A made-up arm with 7 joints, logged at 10 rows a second.
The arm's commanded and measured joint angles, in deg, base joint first. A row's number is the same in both.
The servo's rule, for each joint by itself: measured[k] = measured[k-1] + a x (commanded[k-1-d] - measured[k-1]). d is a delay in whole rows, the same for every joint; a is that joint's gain. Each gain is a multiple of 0.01, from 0.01 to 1. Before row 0 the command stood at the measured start. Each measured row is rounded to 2 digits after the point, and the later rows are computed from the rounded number. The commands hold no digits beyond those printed.
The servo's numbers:
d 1
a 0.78 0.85 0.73 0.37 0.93 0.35 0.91
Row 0, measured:
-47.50, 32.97, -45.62, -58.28, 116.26, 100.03, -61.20
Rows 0 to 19, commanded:
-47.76, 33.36, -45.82, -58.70, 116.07, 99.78, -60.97
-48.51, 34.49, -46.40, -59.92, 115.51, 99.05, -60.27
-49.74, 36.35, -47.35, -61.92, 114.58, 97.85, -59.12
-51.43, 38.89, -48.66, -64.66, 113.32, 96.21, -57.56
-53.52, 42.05, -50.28, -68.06, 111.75, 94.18, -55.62
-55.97, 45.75, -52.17, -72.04, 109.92, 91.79, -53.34
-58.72, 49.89, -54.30, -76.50, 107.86, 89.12, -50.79
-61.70, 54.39, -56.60, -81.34, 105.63, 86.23, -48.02
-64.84, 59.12, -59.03, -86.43, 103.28, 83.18, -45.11
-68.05, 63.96, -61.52, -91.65, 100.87, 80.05, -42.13
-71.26, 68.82, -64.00, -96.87, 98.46, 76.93, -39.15
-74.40, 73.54, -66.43, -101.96, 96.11, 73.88, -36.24
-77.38, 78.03, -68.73, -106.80, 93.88, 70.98, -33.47
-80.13, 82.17, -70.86, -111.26, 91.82, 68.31, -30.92
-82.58, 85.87, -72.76, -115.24, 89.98, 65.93, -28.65
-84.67, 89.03, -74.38, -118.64, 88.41, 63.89, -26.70
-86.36, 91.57, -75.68, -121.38, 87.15, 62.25, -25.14
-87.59, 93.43, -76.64, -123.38, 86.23, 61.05, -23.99
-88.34, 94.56, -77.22, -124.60, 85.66, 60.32, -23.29
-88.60, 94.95, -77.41, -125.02, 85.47, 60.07, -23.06
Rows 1 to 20, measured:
-47.50, 32.97, -45.62, -58.28, 116.26, 100.03, -61.20
-47.70, 33.30, -45.77, -58.44, 116.08, 99.94, -60.99
-48.33, 34.31, -46.23, -58.99, 115.55, 99.63, -60.33
-49.43, 36.04, -47.05, -60.07, 114.65, 99.01, -59.23
-50.99, 38.46, -48.23, -61.77, 113.41, 98.03, -57.71
-52.96, 41.51, -49.73, -64.10, 111.87, 96.68, -55.81
-55.31, 45.11, -51.51, -67.04, 110.06, 94.97, -53.56
-57.97, 49.17, -53.55, -70.54, 108.01, 92.92, -51.04
-60.88, 53.61, -55.78, -74.54, 105.80, 90.58, -48.29
-63.97, 58.29, -58.15, -78.94, 103.46, 87.99, -45.40
-67.15, 63.11, -60.61, -83.64, 101.05, 85.21, -42.42
-70.36, 67.96, -63.08, -88.54, 98.64, 82.31, -39.44
-73.51, 72.70, -65.53, -93.51, 96.29, 79.36, -36.53
-76.53, 77.23, -67.87, -98.43, 94.05, 76.43, -33.75
-79.34, 81.43, -70.05, -103.18, 91.98, 73.59, -31.17
-81.87, 85.20, -72.03, -107.64, 90.12, 70.91, -28.88
-84.05, 88.46, -73.75, -111.71, 88.53, 68.45, -26.90
-85.85, 91.10, -75.16, -115.29, 87.25, 66.28, -25.30
-87.21, 93.08, -76.24, -118.28, 86.30, 64.45, -24.11
-88.09, 94.34, -76.96, -120.62, 85.70, 63.00, -23.36

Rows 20 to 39, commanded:
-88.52, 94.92, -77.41, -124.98, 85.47, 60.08, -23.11
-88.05, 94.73, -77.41, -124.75, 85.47, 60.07, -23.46
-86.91, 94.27, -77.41, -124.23, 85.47, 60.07, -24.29
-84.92, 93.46, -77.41, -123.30, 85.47, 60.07, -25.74
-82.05, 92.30, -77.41, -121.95, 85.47, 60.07, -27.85
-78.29, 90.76, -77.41, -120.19, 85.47, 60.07, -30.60
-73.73, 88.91, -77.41, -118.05, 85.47, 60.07, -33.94
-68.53, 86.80, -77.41, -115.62, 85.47, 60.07, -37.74
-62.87, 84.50, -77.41, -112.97, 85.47, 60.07, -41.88
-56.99, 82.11, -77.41, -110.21, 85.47, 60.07, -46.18
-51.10, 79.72, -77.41, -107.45, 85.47, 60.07, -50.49
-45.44, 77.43, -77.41, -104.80, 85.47, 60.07, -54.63
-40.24, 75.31, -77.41, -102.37, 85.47, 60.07, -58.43
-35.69, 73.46, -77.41, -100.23, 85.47, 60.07, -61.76
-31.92, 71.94, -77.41, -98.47, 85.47, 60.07, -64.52
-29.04, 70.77, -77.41, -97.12, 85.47, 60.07, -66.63
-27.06, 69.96, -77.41, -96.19, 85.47, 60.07, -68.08
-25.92, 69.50, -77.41, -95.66, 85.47, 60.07, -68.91
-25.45, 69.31, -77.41, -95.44, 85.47, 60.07, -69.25
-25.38, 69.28, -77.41, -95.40, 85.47, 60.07, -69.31
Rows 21 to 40, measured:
-88.49, 94.86, -77.29, -122.25, 85.49, 61.97, -23.09
-88.51, 94.91, -77.38, -123.26, 85.47, 61.31, -23.11
-88.15, 94.76, -77.40, -123.81, 85.47, 60.88, -23.43
-87.18, 94.34, -77.41, -123.97, 85.47, 60.60, -24.21
-85.42, 93.59, -77.41, -123.72, 85.47, 60.41, -25.60
-82.79, 92.49, -77.41, -123.07, 85.47, 60.29, -27.65
-79.28, 91.02, -77.41, -122.00, 85.47, 60.21, -30.33
-74.95, 89.23, -77.41, -120.54, 85.47, 60.16, -33.62
-69.94, 87.16, -77.41, -118.72, 85.47, 60.13, -37.37
-64.43, 84.90, -77.41, -116.59, 85.47, 60.11, -41.47
-58.63, 82.53, -77.41, -114.23, 85.47, 60.10, -45.76
-52.76, 80.14, -77.41, -111.72, 85.47, 60.09, -50.06
-47.05, 77.84, -77.41, -109.16, 85.47, 60.08, -54.22
-41.74, 75.69, -77.41, -106.65, 85.47, 60.08, -58.05
-37.02, 73.79, -77.41, -104.27, 85.47, 60.08, -61.43
-33.04, 72.22, -77.41, -102.12, 85.47, 60.08, -64.24
-29.92, 70.99, -77.41, -100.27, 85.47, 60.08, -66.41
-27.69, 70.11, -77.41, -98.76, 85.47, 60.08, -67.93
-26.31, 69.59, -77.41, -97.61, 85.47, 60.08, -68.82
-25.64, 69.35, -77.41, -96.81, 85.47, 60.08, -69.21

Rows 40 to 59, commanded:
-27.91, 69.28, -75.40, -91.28, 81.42, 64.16, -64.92
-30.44, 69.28, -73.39, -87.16, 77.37, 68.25, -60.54
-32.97, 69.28, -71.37, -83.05, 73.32, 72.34, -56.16
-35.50, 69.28, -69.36, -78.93, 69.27, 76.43, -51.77
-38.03, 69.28, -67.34, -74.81, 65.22, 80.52, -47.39
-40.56, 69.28, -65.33, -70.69, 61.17, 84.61, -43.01
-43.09, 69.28, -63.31, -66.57, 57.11, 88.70, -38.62
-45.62, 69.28, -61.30, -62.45, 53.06, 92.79, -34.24
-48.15, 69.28, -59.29, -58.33, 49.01, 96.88, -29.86
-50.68, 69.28, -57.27, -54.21, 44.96, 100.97, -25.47
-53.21, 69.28, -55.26, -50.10, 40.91, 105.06, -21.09
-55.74, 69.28, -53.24, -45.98, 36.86, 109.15, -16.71
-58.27, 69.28, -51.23, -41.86, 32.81, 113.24, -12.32
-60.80, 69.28, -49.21, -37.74, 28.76, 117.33, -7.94
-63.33, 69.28, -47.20, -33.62, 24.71, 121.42, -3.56
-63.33, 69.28, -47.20, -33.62, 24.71, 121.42, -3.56
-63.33, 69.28, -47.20, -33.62, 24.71, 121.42, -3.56
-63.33, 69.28, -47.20, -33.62, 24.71, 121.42, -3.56
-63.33, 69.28, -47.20, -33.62, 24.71, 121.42, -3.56
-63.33, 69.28, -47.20, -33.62, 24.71, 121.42, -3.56
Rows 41 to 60, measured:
-25.44, 69.29, -77.41, -96.29, 85.47, 60.08, -69.30
-27.37, 69.28, -75.94, -94.44, 81.70, 61.51, -65.31
-29.76, 69.28, -74.08, -91.75, 77.67, 63.87, -60.97
-32.26, 69.28, -72.10, -88.53, 73.62, 66.83, -56.59
-34.79, 69.28, -70.10, -84.98, 69.57, 70.19, -52.20
-37.32, 69.28, -68.09, -81.22, 65.52, 73.81, -47.82
-39.85, 69.28, -66.08, -77.32, 61.47, 77.59, -43.44
-42.38, 69.28, -64.06, -73.34, 57.42, 81.48, -39.05
-44.91, 69.28, -62.05, -69.31, 53.37, 85.44, -34.67
-47.44, 69.28, -60.04, -65.25, 49.32, 89.44, -30.29
-49.97, 69.28, -58.02, -61.17, 45.27, 93.48, -25.90
-52.50, 69.28, -56.01, -57.07, 41.22, 97.53, -21.52
-55.03, 69.28, -53.99, -52.97, 37.17, 101.60, -17.14
-57.56, 69.28, -51.98, -48.86, 33.12, 105.67, -12.75
-60.09, 69.28, -49.96, -44.75, 29.07, 109.75, -8.37
-62.62, 69.28, -47.95, -40.63, 25.02, 113.83, -3.99
-63.17, 69.28, -47.40, -38.04, 24.73, 116.49, -3.60
-63.29, 69.28, -47.25, -36.40, 24.71, 118.22, -3.56
-63.32, 69.28, -47.21, -35.37, 24.71, 119.34, -3.56
-63.33, 69.28, -47.20, -34.72, 24.71, 120.07, -3.56

